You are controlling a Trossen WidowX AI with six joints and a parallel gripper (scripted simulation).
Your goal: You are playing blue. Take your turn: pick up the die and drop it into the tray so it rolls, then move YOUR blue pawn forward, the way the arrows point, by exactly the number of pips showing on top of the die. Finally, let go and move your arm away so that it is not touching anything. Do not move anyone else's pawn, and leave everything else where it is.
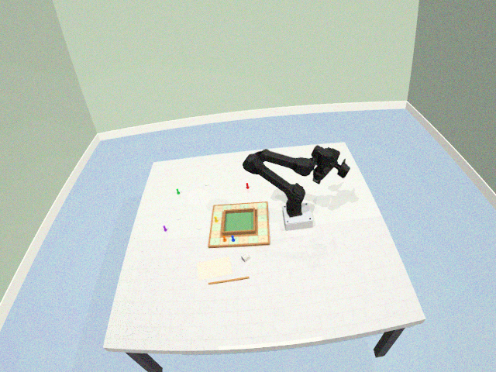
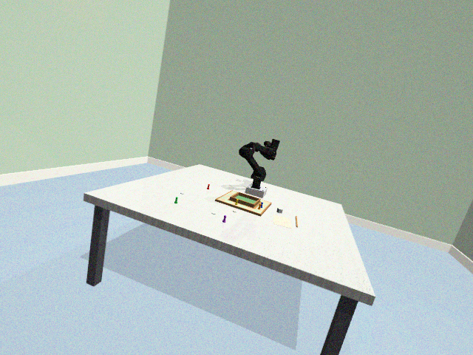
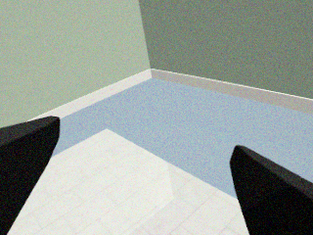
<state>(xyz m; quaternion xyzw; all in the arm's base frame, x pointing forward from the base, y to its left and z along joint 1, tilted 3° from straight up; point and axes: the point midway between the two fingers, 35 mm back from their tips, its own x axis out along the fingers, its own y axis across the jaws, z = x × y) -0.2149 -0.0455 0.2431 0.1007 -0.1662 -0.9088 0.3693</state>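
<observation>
My gripper tip is now 510 mm short of the white die, 270 mm to the right of it and 270 mm above it. The rest, counted from my gripper tip: blue pawn 550 mm ahead, 260 mm below, 160 mm to the left; green tray 510 mm ahead, 280 mm below, 50 mm to the left; red pawn 430 mm ahead, 270 mm below, 210 mm to the right.
</observation>
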